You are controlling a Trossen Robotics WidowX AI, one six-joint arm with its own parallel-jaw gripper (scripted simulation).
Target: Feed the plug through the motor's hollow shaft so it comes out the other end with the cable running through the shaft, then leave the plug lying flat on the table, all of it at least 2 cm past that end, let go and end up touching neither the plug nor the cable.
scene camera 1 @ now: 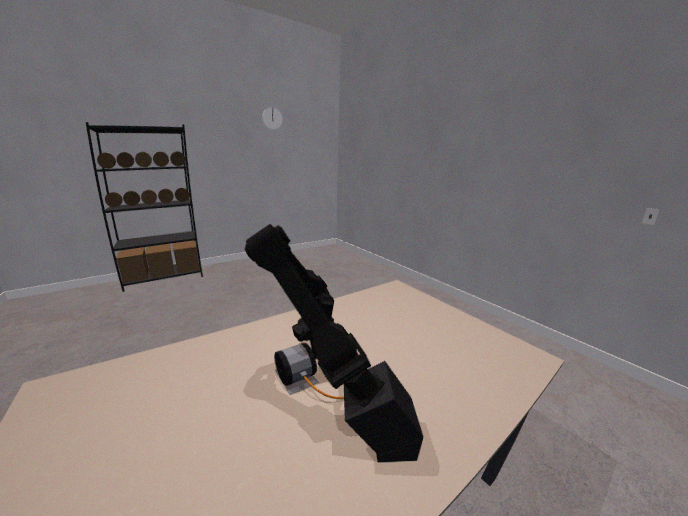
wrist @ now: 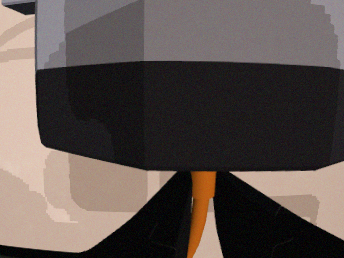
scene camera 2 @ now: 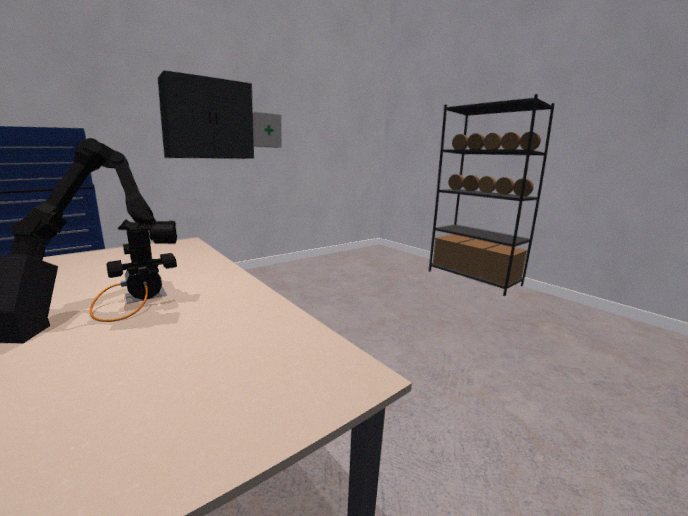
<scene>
In view: my gripper [scene camera 2: 146, 288].
My gripper shows as well in the wrist view [wrist: 201, 180].
</scene>
